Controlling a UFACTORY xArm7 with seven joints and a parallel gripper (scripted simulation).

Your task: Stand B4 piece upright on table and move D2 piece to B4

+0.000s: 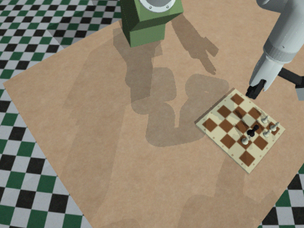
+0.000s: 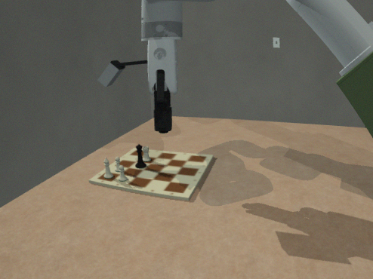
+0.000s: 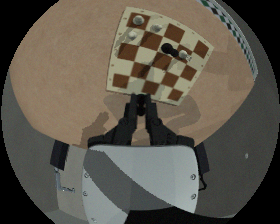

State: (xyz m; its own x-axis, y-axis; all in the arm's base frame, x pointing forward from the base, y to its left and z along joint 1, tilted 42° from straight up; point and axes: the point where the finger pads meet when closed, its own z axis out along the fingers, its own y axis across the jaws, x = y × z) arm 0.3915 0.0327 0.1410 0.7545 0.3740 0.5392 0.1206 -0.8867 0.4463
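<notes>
My hand is 7 cm short of the black piece, 5 cm to the left of it and 10 cm above it. Also, from my hand: chessboard 4 cm ahead, 4 cm to the right, 12 cm below; white rook-like piece 7 cm ahead, 9 cm to the right, 11 cm below; black pawn 1 cm below.
</notes>
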